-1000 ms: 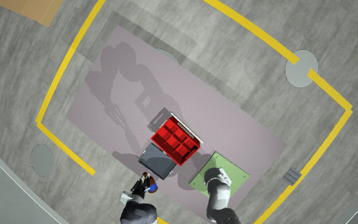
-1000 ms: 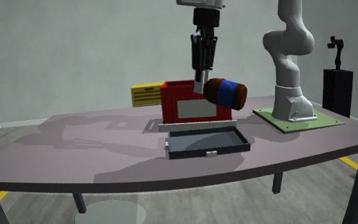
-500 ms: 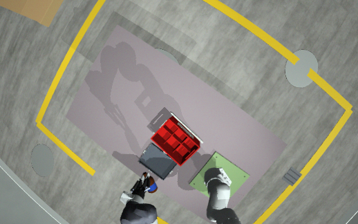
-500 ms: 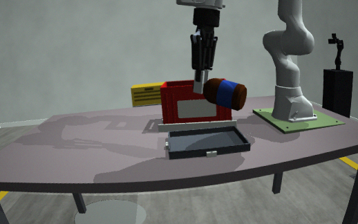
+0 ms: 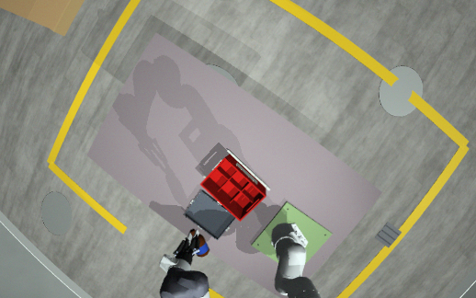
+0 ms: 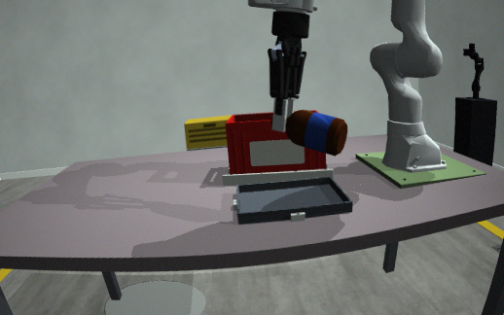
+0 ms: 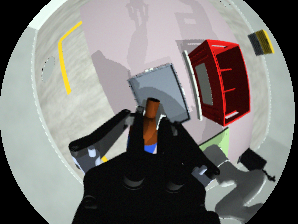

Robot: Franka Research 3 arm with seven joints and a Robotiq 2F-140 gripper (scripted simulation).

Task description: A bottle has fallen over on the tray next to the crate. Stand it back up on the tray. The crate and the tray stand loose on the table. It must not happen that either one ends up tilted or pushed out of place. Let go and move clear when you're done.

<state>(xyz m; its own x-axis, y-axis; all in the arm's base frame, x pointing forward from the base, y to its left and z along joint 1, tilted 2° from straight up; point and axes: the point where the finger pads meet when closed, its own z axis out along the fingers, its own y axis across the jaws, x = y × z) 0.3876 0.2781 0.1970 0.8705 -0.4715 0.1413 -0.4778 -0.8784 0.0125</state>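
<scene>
Right now my hand is 4 cm past the glass bottle, 2 cm to the right of it and 3 cm above it. The rest, counted from my hand: tray: 1 cm behind, 5 cm to the right, 20 cm below; then red crate: 2 cm ahead, 31 cm to the right, 13 cm below.
</scene>
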